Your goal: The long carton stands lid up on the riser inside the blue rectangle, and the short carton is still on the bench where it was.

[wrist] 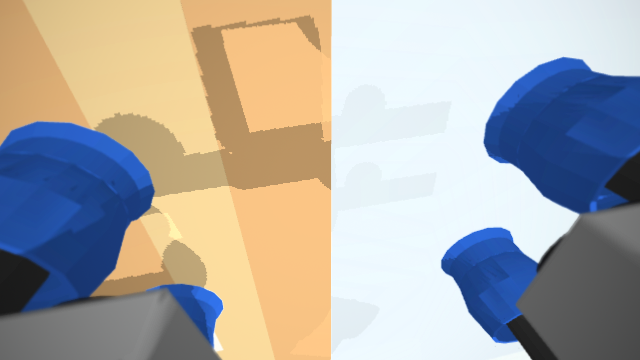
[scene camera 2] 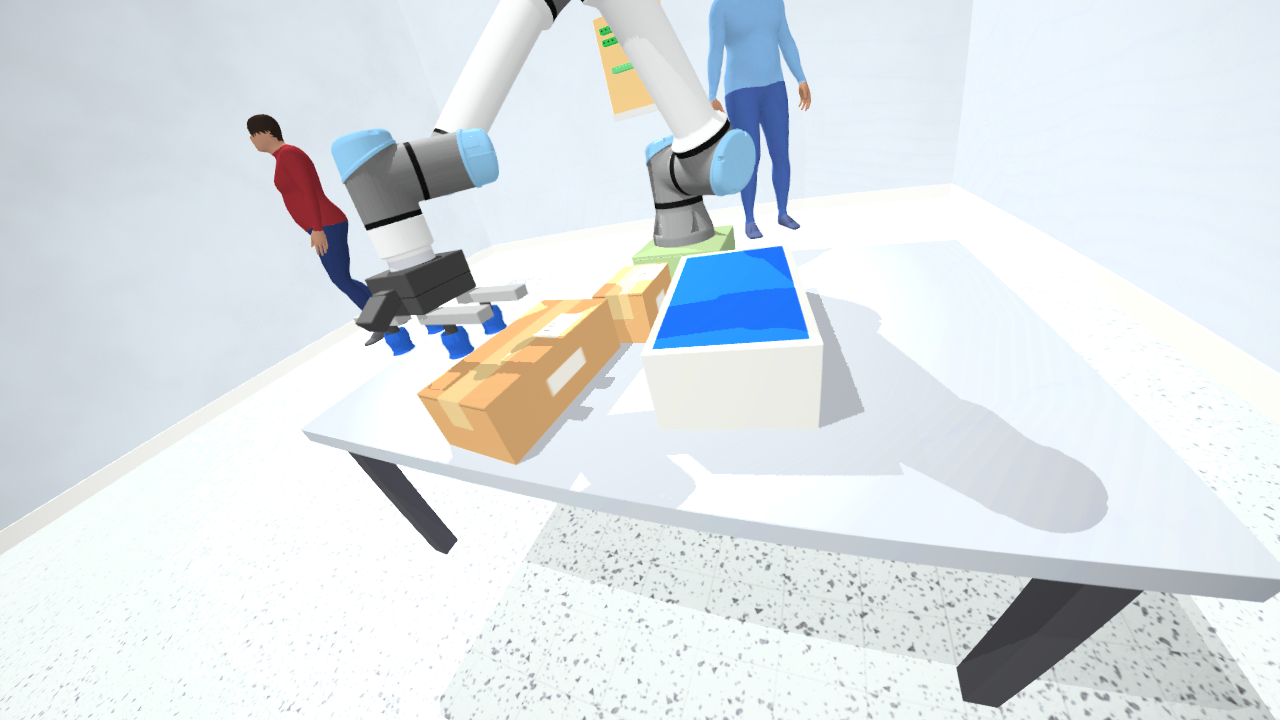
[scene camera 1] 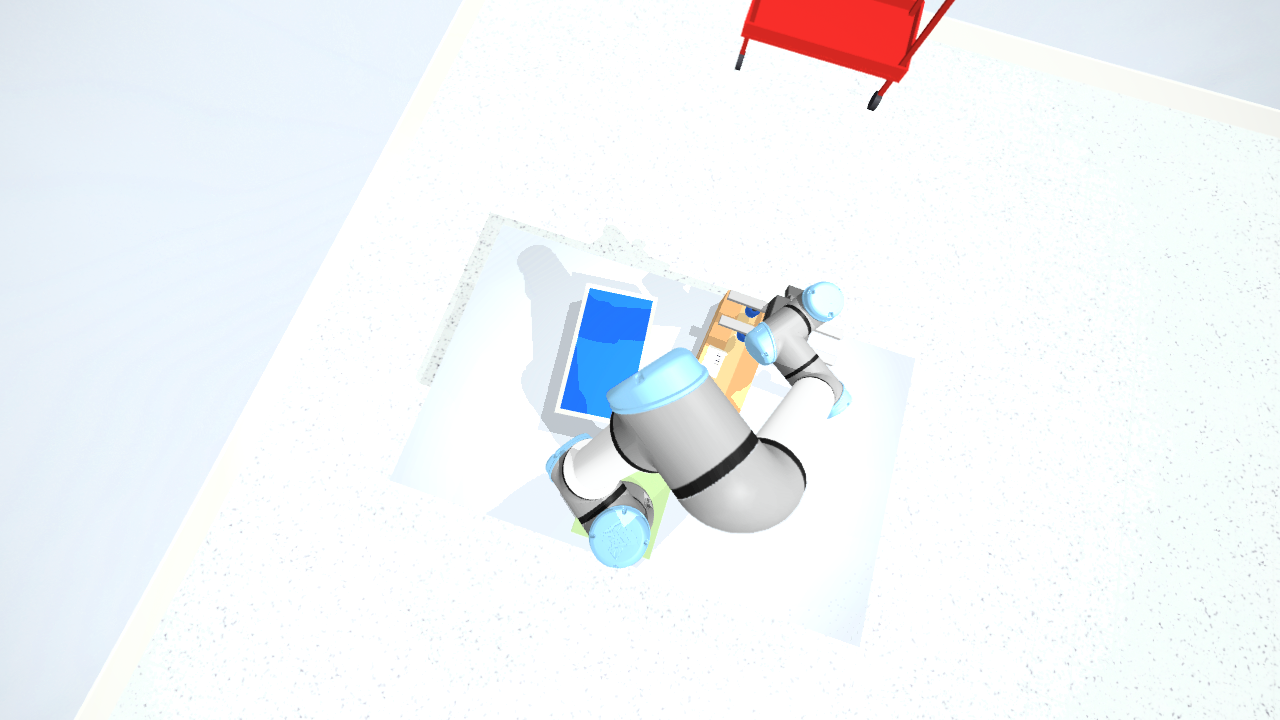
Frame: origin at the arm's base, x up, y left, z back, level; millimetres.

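Seen in the pictures: hand at its tool point: (wrist: 331, 227) (scene camera 2: 448, 339); arm's base at its link origin: (scene camera 2: 684, 238).
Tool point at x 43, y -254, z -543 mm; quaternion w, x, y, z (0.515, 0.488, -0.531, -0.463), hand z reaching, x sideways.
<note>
Offsets run from my tool point to a thing's top centre. Level surfaces: height alone.
The long carton @[dx -43, dy +79, dz +61 mm] (scene camera 1: 739, 360) (scene camera 2: 510, 420) (wrist: 280, 220) lies lengthwise on the bench, its taped, labelled lid up, beside the riser. The short carton @[dx -43, dy +197, dz +293 mm] (scene camera 2: 641, 313) stands behind its far end in scene camera 2; the arm hides that place in scene camera 1. The white riser @[dx -26, dy +405, dz +166 mm] (scene camera 2: 733, 389) bears the blue rectangle @[dx -26, dy +405, dz +166 mm] (scene camera 1: 604, 358) (scene camera 2: 729, 295) on its top, with nothing on it. My gripper (scene camera 1: 748, 324) (scene camera 2: 445, 333) (wrist: 325, 220) is open, its four blue cups apart from the lid. In the wrist view, the left cups overlap the long carton and the right ones lie past its edge.
The bench @[dx -146 mm] (scene camera 2: 948, 340) carries the cartons and the riser. The arm's base stands on a green block (scene camera 1: 660, 503) (scene camera 2: 684, 250) behind them. A red cart (scene camera 1: 823, 55) stands away from the bench. Two people (scene camera 2: 304, 192) (scene camera 2: 760, 98) stand beyond the bench.
</note>
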